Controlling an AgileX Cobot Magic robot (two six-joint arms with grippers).
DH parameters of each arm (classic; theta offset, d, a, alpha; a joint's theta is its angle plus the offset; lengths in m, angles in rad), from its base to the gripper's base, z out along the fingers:
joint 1: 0 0.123 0 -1.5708
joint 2: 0.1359 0 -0.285 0
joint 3: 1.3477 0 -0.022 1.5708
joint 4: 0 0.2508 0 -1.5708
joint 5: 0 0 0.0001 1.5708
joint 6: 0 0.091 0 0
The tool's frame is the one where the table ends.
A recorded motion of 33 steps. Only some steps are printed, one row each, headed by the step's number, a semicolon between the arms.
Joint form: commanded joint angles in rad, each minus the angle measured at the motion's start. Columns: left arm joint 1, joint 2, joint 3, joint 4, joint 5, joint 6; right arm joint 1, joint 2, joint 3, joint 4, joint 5, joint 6.
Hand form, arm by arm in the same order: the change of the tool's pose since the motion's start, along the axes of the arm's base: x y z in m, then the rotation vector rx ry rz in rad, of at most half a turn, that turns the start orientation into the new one. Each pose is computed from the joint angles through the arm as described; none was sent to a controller.
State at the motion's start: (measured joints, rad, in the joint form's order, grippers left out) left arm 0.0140 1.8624 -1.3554 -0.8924 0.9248 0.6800; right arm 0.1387 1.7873 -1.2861 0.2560 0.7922 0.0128
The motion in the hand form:
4: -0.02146 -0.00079 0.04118 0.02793 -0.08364 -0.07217; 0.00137 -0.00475 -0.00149 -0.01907 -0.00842 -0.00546
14: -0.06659 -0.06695 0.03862 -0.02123 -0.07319 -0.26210; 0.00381 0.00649 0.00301 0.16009 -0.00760 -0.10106
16: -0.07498 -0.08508 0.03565 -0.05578 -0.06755 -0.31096; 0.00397 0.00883 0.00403 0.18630 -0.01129 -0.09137
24: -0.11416 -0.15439 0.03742 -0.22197 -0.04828 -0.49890; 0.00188 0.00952 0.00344 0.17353 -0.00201 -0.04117
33: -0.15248 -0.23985 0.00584 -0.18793 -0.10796 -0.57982; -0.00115 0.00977 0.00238 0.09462 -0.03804 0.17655
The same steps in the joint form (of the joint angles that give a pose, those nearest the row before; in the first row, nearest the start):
4: 0.0004 -0.1152 -0.0010 0.0415 0.0653 0.0159; -0.0090 0.0021 0.0028 -0.0219 -0.0115 0.0030
14: -0.1905 -0.2064 0.1372 -0.0219 0.0534 0.0599; -0.0098 0.0020 0.0028 0.1737 -0.0384 0.0104
16: -0.2426 -0.2064 0.1573 -0.0667 0.0511 0.0837; -0.0098 0.0021 0.0028 0.2148 -0.0384 -0.0200
24: -0.4527 -0.2046 0.1929 -0.2635 0.0658 0.1651; -0.0098 0.0021 0.0028 0.2185 -0.0135 -0.0689
33: -0.7498 -0.1076 0.1929 -0.3622 -0.1984 0.2409; -0.0098 0.0021 0.0028 0.2120 0.0216 -0.2958

